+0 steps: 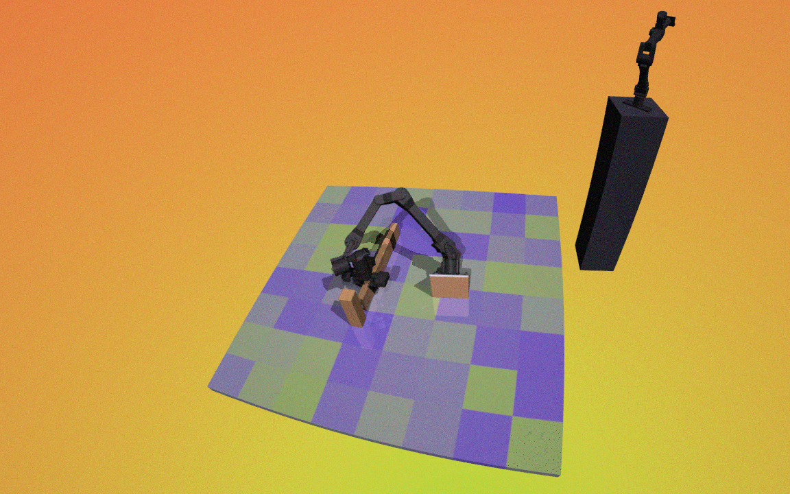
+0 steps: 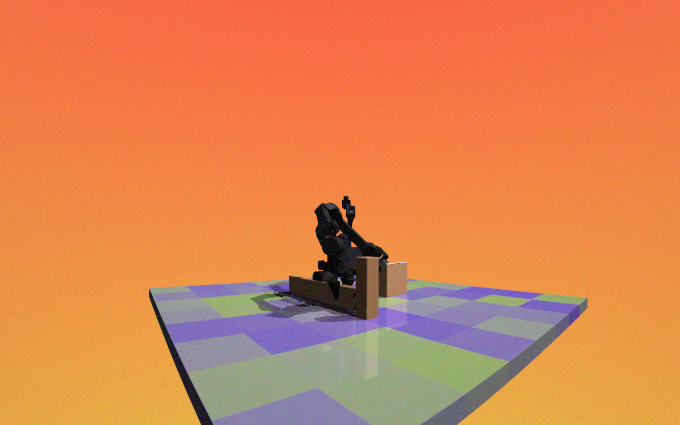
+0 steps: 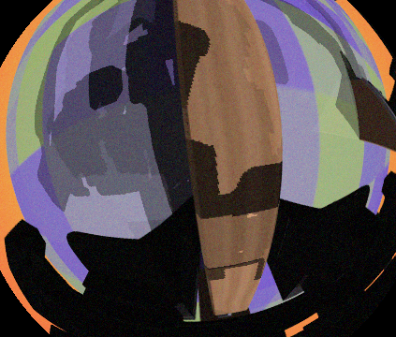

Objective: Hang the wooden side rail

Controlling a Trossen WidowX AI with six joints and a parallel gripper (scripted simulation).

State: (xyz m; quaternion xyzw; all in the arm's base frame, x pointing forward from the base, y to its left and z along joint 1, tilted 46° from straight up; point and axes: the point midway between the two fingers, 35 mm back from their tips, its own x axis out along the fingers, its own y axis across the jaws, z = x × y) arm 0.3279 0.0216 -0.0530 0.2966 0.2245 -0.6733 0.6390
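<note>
My gripper tip is 14 cm to the right of the wooden headboard post, 6 cm below it and 2 cm short of it.
</note>
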